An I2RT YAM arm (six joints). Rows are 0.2 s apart.
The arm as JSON. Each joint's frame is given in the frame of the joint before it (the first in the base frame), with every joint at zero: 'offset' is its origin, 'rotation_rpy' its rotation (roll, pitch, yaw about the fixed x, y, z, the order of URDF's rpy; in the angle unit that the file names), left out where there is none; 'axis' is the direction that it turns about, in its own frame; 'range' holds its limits. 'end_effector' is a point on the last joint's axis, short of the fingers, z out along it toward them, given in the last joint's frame.
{
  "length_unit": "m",
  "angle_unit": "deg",
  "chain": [
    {
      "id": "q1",
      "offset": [
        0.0,
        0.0,
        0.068
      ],
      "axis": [
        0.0,
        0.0,
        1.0
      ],
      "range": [
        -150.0,
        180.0
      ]
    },
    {
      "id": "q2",
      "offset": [
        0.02,
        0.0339,
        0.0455
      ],
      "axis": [
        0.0,
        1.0,
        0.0
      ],
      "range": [
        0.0,
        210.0
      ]
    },
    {
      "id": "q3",
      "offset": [
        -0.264,
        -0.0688,
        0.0
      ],
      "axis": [
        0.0,
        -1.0,
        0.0
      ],
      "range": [
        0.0,
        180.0
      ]
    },
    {
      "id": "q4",
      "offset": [
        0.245,
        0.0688,
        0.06
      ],
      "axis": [
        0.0,
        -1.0,
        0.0
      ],
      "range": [
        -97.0,
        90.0
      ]
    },
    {
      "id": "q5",
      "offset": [
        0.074,
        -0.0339,
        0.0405
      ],
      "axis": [
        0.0,
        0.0,
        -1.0
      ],
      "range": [
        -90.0,
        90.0
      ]
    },
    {
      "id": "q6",
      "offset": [
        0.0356,
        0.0,
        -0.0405
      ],
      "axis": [
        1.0,
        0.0,
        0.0
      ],
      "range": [
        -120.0,
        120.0
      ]
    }
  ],
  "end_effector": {
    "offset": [
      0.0,
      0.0,
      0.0
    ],
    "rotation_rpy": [
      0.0,
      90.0,
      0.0
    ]
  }
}
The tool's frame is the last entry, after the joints.
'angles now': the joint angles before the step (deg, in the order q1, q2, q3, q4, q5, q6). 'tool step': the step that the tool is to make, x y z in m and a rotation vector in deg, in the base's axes. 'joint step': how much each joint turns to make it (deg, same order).
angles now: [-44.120 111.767 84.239 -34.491 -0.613 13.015]
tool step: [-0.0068 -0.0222 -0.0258 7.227 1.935 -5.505]
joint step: [-2.975 5.896 3.696 -4.203 -2.271 3.839]
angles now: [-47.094 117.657 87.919 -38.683 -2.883 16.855]
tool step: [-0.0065 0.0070 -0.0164 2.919 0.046 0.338]
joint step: [-0.171 -0.175 -3.852 1.518 -2.005 0.207]
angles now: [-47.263 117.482 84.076 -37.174 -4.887 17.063]
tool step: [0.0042 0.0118 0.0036 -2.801 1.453 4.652]
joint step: [1.706 -1.671 -1.737 0.830 1.809 -3.791]
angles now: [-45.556 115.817 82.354 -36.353 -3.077 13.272]
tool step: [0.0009 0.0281 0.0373 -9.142 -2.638 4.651]
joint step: [3.320 -8.910 -5.096 4.363 3.784 -3.174]
